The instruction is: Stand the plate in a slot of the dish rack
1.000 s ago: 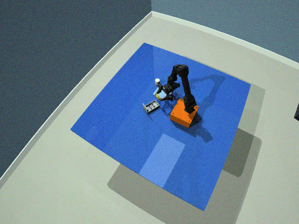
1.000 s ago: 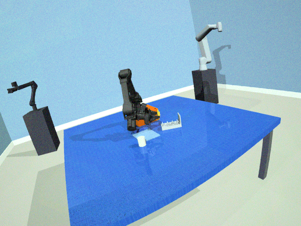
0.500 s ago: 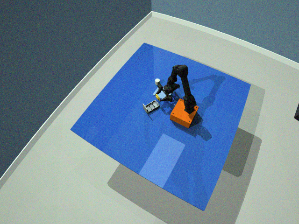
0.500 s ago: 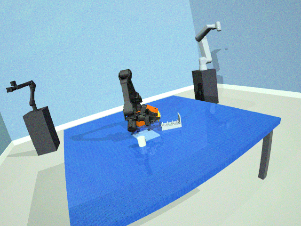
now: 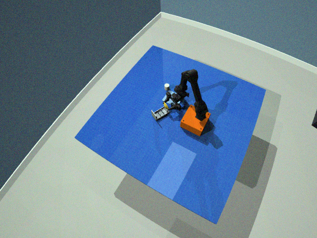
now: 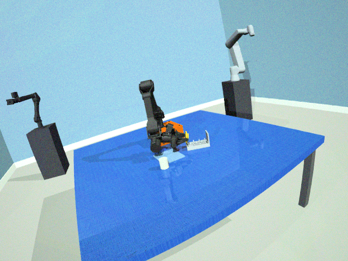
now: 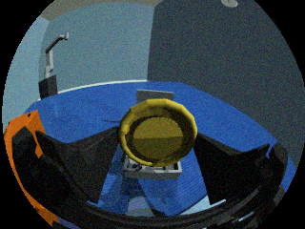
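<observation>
The grey dish rack lies 10 mm ahead of my gripper tip, 50 mm to the left of it and 50 mm below it. The rest, counted from my gripper tip: white cup 140 mm ahead, 200 mm to the right, 50 mm below; then pale blue mat 30 mm ahead, 140 mm to the right, 70 mm below; then yellow plate 10 mm to the right.
</observation>
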